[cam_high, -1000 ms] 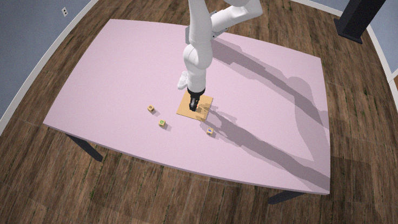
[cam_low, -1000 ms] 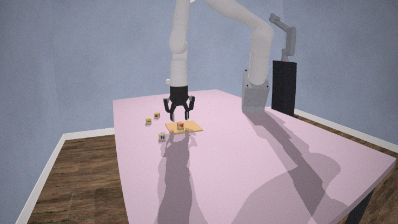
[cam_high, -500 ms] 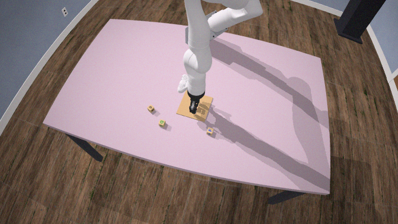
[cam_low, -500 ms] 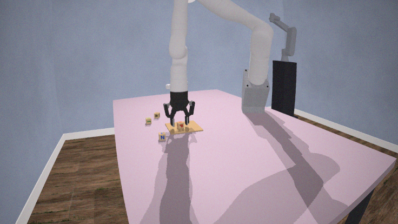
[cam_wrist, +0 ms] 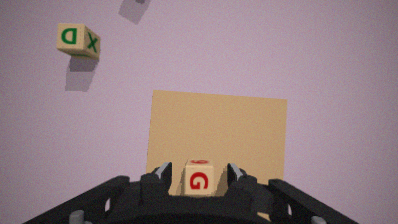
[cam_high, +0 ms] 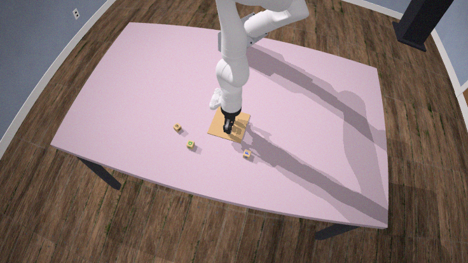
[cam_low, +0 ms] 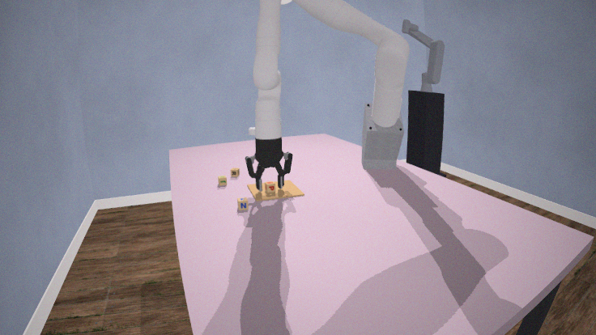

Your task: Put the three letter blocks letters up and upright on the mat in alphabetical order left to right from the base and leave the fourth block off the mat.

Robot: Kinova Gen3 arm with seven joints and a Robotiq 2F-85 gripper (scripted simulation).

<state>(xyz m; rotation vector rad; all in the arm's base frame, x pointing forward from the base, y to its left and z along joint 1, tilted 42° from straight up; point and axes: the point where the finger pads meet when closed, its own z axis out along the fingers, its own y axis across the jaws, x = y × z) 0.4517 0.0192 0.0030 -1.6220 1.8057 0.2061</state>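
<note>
My hand is 2 cm past the tan mat, 1 cm to the left of it and 2 cm above it. Round my hand: blue N block (10 cm ahead, 9 cm to the left, 1 cm below); then green D block (13 cm ahead, 13 cm to the right, 1 cm below).
</note>
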